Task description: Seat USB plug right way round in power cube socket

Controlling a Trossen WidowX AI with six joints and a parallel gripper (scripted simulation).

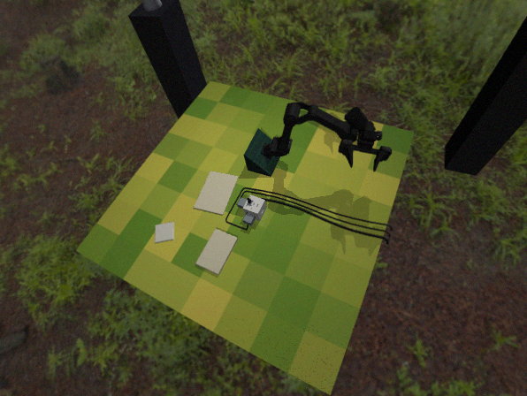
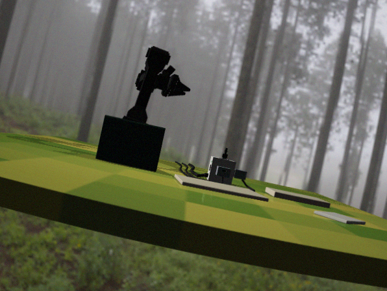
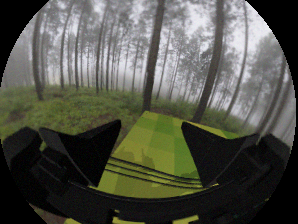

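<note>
Right now the black USB plug is 440 mm to the right of my gripper tip, 230 mm below it and 120 mm ahead of it. Also, from my gripper tip: beige flat plate 650 mm to the right, 320 mm below, 80 mm ahead; white tile 800 mm to the right, 350 mm ahead, 320 mm below.
</note>
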